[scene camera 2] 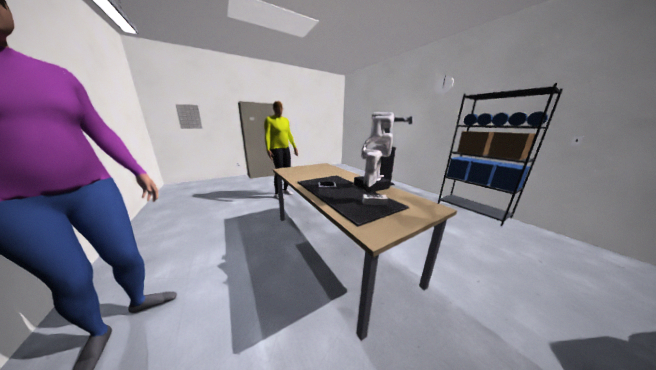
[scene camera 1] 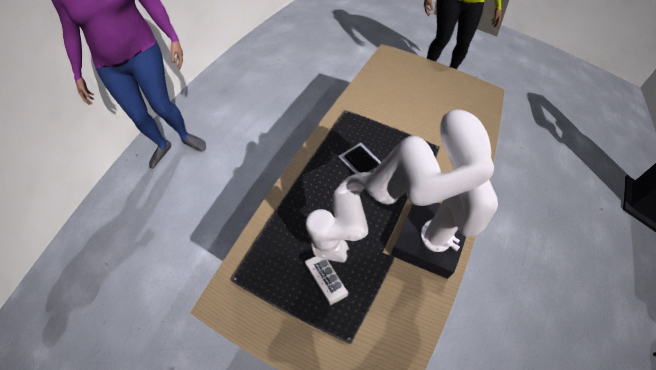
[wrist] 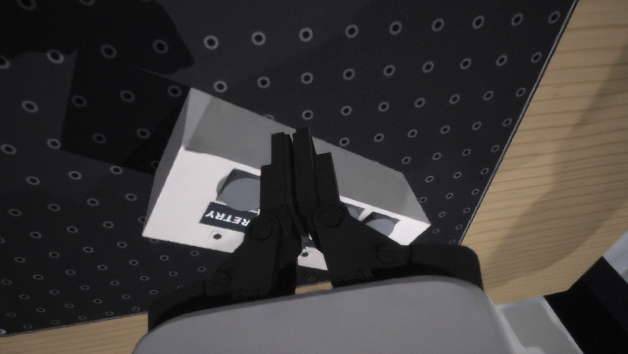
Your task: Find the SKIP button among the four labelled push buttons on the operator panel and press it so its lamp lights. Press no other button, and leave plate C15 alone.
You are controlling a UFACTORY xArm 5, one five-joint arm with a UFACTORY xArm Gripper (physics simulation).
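Places are measured from the arm's base along level axes (x ahead, y left, z up), in centimetres.
Pixels of known places: gripper, fingertip midpoint: (scene camera 2: pixel 368 192) (scene camera 1: pixel 335 259) (wrist: pixel 298 152); arm's base, origin of the base link: (scene camera 1: pixel 437 235).
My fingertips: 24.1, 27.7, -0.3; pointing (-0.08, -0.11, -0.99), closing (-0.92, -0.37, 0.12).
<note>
For each thing: its top centre in the pictures, then the offset to it from my fingertips, as dx, dy, dz. Level surfaces: height alone.
- white operator panel, middle of its top: (wrist: pixel 302 233) (scene camera 1: pixel 326 276) (scene camera 2: pixel 375 196) -1.3, +6.7, -0.6
- dark perforated mat, its level: dz -6.1
- RETRY button, middle of its top: (wrist: pixel 246 195) +2.2, +3.3, -0.6
- grey-framed dark plate, middle of its top: (scene camera 1: pixel 362 159) (scene camera 2: pixel 327 182) +17.9, -41.3, -3.5
- table, its level: dz -7.4
The white operator panel (scene camera 1: pixel 337 297) (scene camera 2: pixel 375 201) (wrist: pixel 172 205) lies on the dark perforated mat (scene camera 1: pixel 272 267) (scene camera 2: pixel 360 214) (wrist: pixel 370 107). In the wrist view my gripper (wrist: pixel 298 152) is shut and empty. Its black fingers cross the panel's middle and hide the SKIP label and the button there; I cannot tell whether the tips touch. The RETRY button (wrist: pixel 241 193) shows left of the fingers, with a dark lamp (wrist: pixel 216 236) by its label. Another dark lamp (wrist: pixel 305 254) shows between the fingers. Two partly hidden buttons are to the right. No plate label C15 is readable.
A grey-framed dark plate (scene camera 1: pixel 360 159) (scene camera 2: pixel 327 184) lies farther along the mat. A person in purple (scene camera 1: pixel 117 37) (scene camera 2: pixel 45 125) stands on the floor beside the table (scene camera 1: pixel 395 75) (scene camera 2: pixel 395 236). A person in yellow (scene camera 2: pixel 279 132) stands past its far end. A shelf unit (scene camera 2: pixel 510 93) stands by the wall.
</note>
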